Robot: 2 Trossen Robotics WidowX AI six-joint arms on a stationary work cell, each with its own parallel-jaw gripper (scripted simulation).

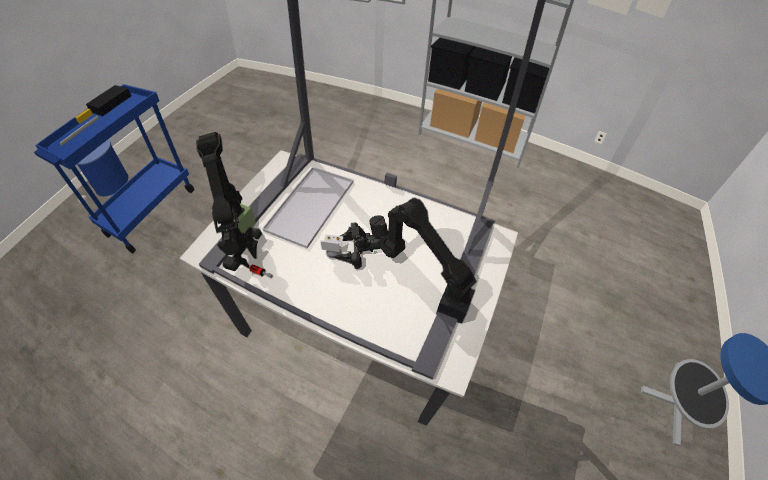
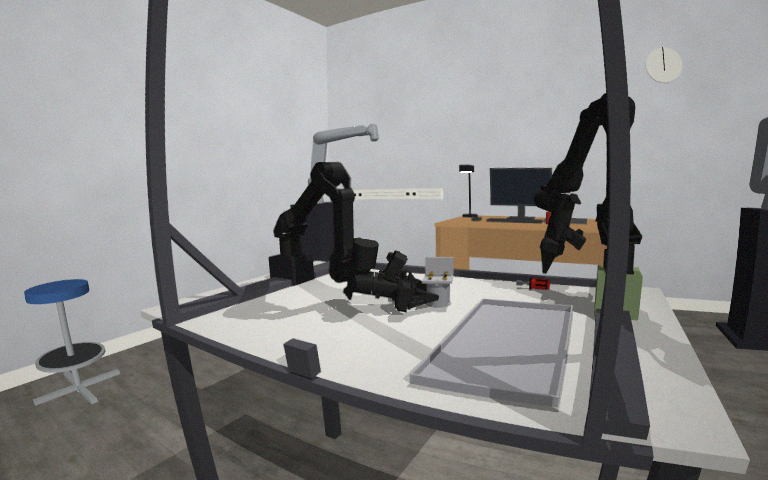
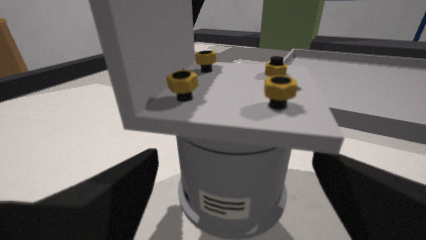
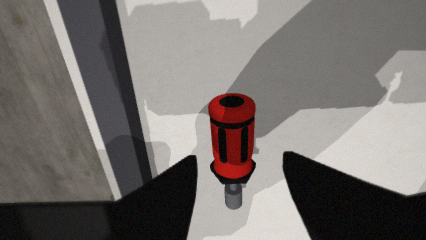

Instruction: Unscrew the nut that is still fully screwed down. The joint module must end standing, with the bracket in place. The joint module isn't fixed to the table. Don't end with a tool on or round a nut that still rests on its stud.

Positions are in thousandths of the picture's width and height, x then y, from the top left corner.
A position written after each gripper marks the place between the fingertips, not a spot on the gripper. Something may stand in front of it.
In view: the left gripper (image 2: 568, 609), the right gripper (image 2: 709, 566), a l-shaped bracket (image 2: 571, 553), a shallow grey tray (image 2: 660, 722), a grey joint module (image 3: 522, 765), a red-handled nut driver (image 4: 546, 502), a nut (image 3: 661, 369) and a dark table-edge rail (image 1: 386, 649).
The l-shaped bracket also shows in image 3 (image 3: 539, 435). The shallow grey tray also shows in image 1 (image 1: 391, 453). The left gripper also shows in image 1 (image 1: 436, 518) and in image 3 (image 3: 553, 652). Image 4 does not show the l-shaped bracket: it is out of frame. Image 4 does not show the shallow grey tray: it is out of frame.
